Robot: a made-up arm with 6 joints. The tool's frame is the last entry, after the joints. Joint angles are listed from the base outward. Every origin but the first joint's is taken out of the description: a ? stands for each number. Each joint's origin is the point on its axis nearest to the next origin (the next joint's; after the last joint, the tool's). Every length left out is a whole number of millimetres.
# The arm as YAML. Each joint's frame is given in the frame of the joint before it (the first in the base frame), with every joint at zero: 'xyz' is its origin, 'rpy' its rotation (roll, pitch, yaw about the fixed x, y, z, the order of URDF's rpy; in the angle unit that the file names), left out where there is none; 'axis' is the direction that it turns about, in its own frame. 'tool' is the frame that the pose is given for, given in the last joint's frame.
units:
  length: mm
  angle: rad
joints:
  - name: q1
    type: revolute
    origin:
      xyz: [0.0, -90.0, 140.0]
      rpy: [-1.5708, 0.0, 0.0]
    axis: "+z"
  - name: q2
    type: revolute
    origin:
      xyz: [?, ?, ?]
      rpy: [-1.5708, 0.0, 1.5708]
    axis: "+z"
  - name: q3
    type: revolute
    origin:
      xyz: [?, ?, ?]
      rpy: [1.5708, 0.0, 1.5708]
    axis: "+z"
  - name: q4
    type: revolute
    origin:
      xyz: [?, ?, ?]
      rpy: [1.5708, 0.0, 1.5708]
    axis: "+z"
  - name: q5
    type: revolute
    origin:
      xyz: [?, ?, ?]
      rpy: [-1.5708, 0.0, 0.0]
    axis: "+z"
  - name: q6
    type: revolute
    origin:
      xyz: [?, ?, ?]
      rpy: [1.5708, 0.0, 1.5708]
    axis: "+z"
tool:
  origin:
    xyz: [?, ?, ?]
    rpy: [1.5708, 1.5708, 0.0]
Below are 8 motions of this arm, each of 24 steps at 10 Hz.
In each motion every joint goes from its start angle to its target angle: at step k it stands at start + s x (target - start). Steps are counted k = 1, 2, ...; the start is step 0. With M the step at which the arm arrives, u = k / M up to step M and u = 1 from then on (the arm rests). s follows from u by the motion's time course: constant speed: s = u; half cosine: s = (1 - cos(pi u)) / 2; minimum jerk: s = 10 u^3 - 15 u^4 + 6 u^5.
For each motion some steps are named. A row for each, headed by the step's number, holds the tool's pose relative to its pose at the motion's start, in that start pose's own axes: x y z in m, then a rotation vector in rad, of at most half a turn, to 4 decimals.
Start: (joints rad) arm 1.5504 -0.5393 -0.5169 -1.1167 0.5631 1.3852
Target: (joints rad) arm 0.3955 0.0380 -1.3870 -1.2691 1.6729 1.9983
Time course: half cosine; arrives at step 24
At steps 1, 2, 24:
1: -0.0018 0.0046 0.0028 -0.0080 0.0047 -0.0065
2: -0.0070 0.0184 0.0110 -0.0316 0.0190 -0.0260
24: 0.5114 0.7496 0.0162 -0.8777 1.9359 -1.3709

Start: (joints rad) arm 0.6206 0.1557 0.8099 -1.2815 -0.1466 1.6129
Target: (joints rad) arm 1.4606 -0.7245 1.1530 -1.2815 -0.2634 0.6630
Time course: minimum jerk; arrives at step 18
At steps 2, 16, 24:
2: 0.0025 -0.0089 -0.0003 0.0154 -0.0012 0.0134
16: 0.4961 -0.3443 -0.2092 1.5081 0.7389 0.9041
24: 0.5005 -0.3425 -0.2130 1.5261 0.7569 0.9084

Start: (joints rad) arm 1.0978 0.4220 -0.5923 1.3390 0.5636 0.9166
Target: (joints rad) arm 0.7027 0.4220 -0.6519 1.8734 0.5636 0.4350
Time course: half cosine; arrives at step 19
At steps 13, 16, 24:
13: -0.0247 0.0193 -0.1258 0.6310 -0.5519 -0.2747
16: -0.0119 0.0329 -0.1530 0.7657 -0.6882 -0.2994
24: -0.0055 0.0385 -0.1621 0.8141 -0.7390 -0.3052

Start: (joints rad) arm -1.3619 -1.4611 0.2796 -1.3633 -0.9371 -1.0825
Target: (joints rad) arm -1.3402 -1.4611 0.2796 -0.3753 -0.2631 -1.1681
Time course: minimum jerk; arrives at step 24
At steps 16, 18, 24:
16: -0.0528 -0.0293 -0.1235 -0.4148 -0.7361 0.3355
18: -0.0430 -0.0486 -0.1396 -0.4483 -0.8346 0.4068
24: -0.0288 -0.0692 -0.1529 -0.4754 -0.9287 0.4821

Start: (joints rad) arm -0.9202 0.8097 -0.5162 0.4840 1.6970 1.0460
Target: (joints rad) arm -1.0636 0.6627 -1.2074 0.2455 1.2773 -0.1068
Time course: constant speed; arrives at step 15
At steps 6, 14, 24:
6: 0.0266 -0.1795 -0.1248 0.4234 -0.1910 0.3443
14: 0.2068 -0.3010 -0.2875 0.9630 -0.2497 0.9336
24: 0.2354 -0.3029 -0.3030 1.0225 -0.2391 1.0159

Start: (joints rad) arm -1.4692 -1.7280 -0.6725 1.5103 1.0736 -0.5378
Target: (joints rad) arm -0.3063 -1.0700 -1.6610 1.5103 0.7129 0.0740
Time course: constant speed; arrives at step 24
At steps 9, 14, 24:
9: 0.1978 -0.1216 0.0490 -0.4158 0.1478 0.2634
14: 0.3041 -0.1442 0.0959 -0.6788 0.2100 0.3436
24: 0.4741 -0.1148 0.1994 -1.1872 0.2972 0.3353

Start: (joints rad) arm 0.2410 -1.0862 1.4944 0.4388 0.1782 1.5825
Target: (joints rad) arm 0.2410 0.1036 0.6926 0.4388 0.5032 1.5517
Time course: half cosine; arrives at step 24
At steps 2, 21, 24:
2: -0.0028 0.0030 -0.0004 0.0084 -0.0073 -0.0192
21: -0.0441 0.2694 -0.0479 0.1951 -0.5611 -1.0288
24: -0.0386 0.2821 -0.0507 0.1891 -0.5867 -1.0665

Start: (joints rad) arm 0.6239 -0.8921 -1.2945 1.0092 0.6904 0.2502
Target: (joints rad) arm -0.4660 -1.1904 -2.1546 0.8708 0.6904 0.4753
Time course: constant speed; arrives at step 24
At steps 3, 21, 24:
3: -0.0236 0.0017 0.0237 0.1049 0.0125 0.1876
21: -0.1298 -0.0484 0.1231 0.6263 0.0111 1.4290
24: -0.1415 -0.0584 0.1336 0.7035 -0.0085 1.6472

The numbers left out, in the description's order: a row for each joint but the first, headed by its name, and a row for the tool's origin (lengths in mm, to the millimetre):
q2: 30.0 -310.0 0.0
q3: -80.0 -110.0 0.0
q4: -20.0 -150.0 0.0
q5: 10.0 80.0 0.0
q6: 270.0 -90.0 0.0
tool: -100.0 -190.0 0.0

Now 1 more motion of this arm.
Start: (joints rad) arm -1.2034 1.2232 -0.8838 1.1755 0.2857 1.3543
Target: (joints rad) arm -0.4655 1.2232 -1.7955 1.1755 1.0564 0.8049
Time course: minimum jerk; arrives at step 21
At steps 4, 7, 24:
4: 0.0021 -0.0130 0.0042 0.1012 0.0237 0.0266
7: 0.0125 -0.0575 0.0070 0.4105 0.1081 0.1208
24: 0.1461 -0.1923 -0.1920 1.6845 0.7423 0.8519

